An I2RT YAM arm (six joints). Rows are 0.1 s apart.
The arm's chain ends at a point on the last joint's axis. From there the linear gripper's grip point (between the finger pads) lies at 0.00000 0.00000 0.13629 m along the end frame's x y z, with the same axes.
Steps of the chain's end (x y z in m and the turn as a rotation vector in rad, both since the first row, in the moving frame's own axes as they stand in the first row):
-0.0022 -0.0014 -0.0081 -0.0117 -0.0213 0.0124
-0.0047 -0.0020 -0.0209 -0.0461 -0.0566 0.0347
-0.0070 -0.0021 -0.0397 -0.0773 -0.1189 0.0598
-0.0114 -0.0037 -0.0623 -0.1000 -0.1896 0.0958
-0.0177 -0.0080 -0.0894 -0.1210 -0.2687 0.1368
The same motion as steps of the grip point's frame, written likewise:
-0.0051 0.0002 -0.0081 -0.0117 -0.0213 0.0124
-0.0125 0.0041 -0.0213 -0.0461 -0.0566 0.0347
-0.0235 0.0079 -0.0411 -0.0773 -0.1189 0.0598
-0.0377 0.0086 -0.0654 -0.1000 -0.1896 0.0958
-0.0548 0.0057 -0.0953 -0.1210 -0.2687 0.1368

